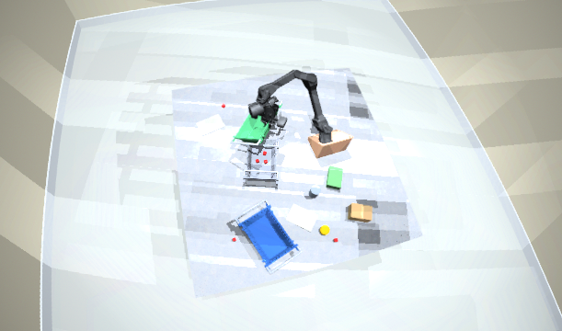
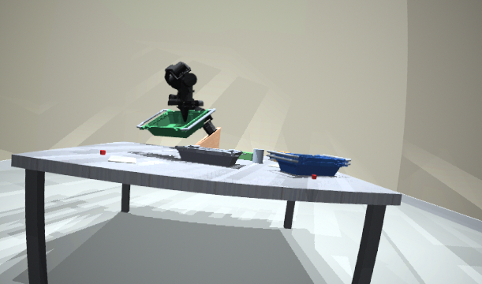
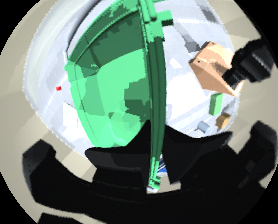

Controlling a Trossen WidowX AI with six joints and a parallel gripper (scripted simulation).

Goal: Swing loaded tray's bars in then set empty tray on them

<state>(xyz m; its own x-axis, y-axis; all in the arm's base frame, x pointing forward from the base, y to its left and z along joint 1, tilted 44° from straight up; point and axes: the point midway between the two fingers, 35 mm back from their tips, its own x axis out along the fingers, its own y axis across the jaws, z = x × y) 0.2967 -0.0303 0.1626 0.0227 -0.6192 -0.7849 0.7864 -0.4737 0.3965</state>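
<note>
My gripper tip is now 60 mm short of the green tray and 50 mm to the left of it. Also, from my gripper tip: grey cylinder: 170 mm behind, 370 mm to the left, 130 mm below; yellow disc: 170 mm behind, 590 mm to the left, 160 mm below; green block: 320 mm behind, 320 mm to the left, 150 mm below.
</note>
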